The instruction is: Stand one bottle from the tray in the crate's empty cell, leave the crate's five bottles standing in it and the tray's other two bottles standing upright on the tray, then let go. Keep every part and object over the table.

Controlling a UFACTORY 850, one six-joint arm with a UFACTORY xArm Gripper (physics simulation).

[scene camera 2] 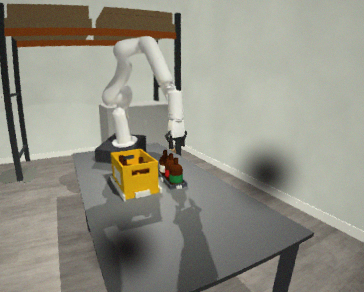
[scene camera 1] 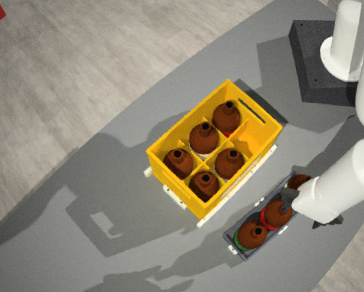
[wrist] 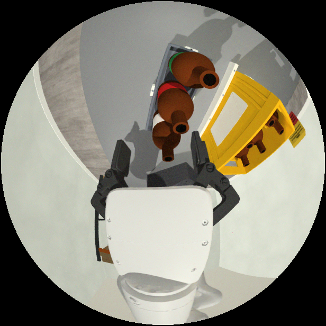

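Observation:
The yellow crate [scene camera 1: 270,126] [scene camera 2: 143,184] [wrist: 256,107] holds five upright brown bottles. Its empty cell [scene camera 1: 251,143] is at the robot-base end, on the tray's side. The dark tray [scene camera 1: 242,254] [wrist: 159,82] holds three upright bottles in a row: green-labelled [scene camera 1: 250,236] [scene camera 2: 176,172] [wrist: 189,70], red-labelled [scene camera 1: 277,214] [wrist: 176,105] in the middle, white-labelled [scene camera 2: 163,162] [wrist: 165,136] at the base end. My gripper [scene camera 1: 303,214] [scene camera 2: 176,143] [wrist: 157,140] is open and empty, above the tray's base end. In the wrist view the white-labelled bottle shows between the fingers. The arm partly hides it in scene camera 1.
The dark robot base [scene camera 1: 312,75] [scene camera 2: 105,151] stands beyond the crate's empty-cell end. The crate stands close beside the tray, with white pieces along its foot. The table's long edge [scene camera 2: 250,197] runs on the tray's side. A rack [scene camera 2: 178,65] stands behind the robot.

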